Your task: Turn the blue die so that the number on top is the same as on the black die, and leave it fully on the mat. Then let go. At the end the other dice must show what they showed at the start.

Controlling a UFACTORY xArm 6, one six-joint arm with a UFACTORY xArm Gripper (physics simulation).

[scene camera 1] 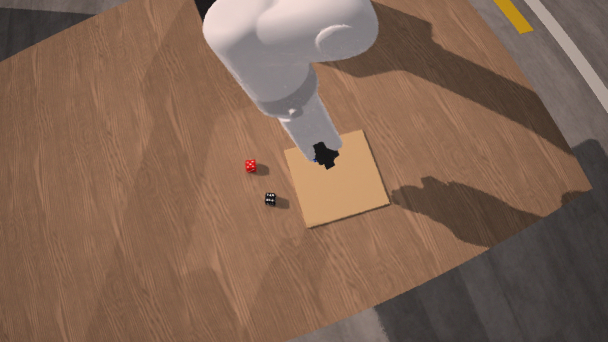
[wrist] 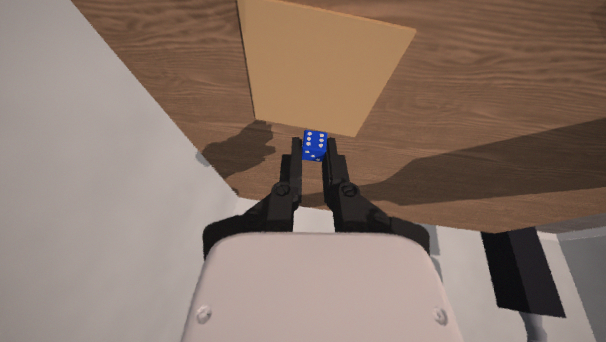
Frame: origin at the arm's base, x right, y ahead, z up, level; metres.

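Seen in the pictures: gripper, fingertip midpoint: (scene camera 1: 325, 152) (wrist: 312, 151).
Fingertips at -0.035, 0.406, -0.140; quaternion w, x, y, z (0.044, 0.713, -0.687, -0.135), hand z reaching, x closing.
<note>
A point is followed by its place in that frame, as x, y, z.
The blue die (scene camera 1: 315, 160) @(-0.016, 0.414, -0.137) (wrist: 315, 142) @(-0.014, 0.405, -0.134) is between the fingertips. In the wrist view a six-pip face and part of a face with three visible pips show; in the scene view it is mostly hidden. My gripper (scene camera 1: 325, 156) @(-0.035, 0.406, -0.140) (wrist: 312, 151) @(-0.035, 0.406, -0.140) is shut on it, raised above the table, and overlaps the upper part of the mat in the scene view. The tan square mat (scene camera 1: 345, 195) @(-0.053, 0.451, -0.231) (wrist: 320, 70) @(-0.031, 0.410, -0.231) lies flat. The black die (scene camera 1: 270, 199) @(0.062, 0.418, -0.219) lies left of the mat; its top appears to show six pips in two rows of three.
A red die (scene camera 1: 250, 165) @(0.074, 0.350, -0.219) with five pips on top lies on the wooden table (scene camera 1: 150, 250) @(0.286, 0.426, -0.235) (wrist: 500, 65) @(-0.007, 0.256, -0.235), left of the mat and above the black die in the scene view. The arm's shadow falls right of the mat there. A dark block (wrist: 522, 270) shows at the wrist view's lower right.
</note>
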